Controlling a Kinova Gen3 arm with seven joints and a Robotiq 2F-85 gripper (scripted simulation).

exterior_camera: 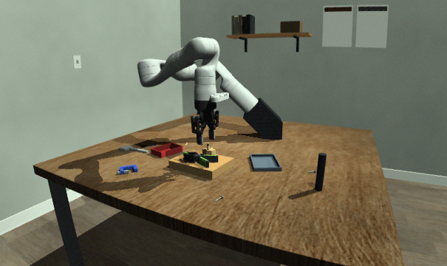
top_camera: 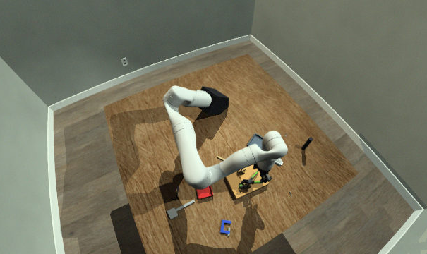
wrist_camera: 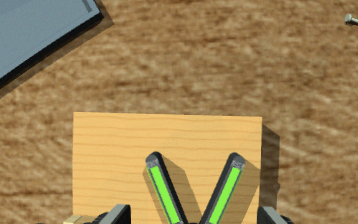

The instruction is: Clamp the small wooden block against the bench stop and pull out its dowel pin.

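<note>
The tan bench board is 10 cm below my hand, 4 cm to the right of it and 3 cm behind it. The rest, counted from my hand: thin pale stick (20 cm behind, 12 cm below, 9 cm to the right); then small wooden block (8 cm below, 8 cm behind, 4 cm to the right); then dowel pin (8 cm behind, 7 cm below, 4 cm to the right).
</note>
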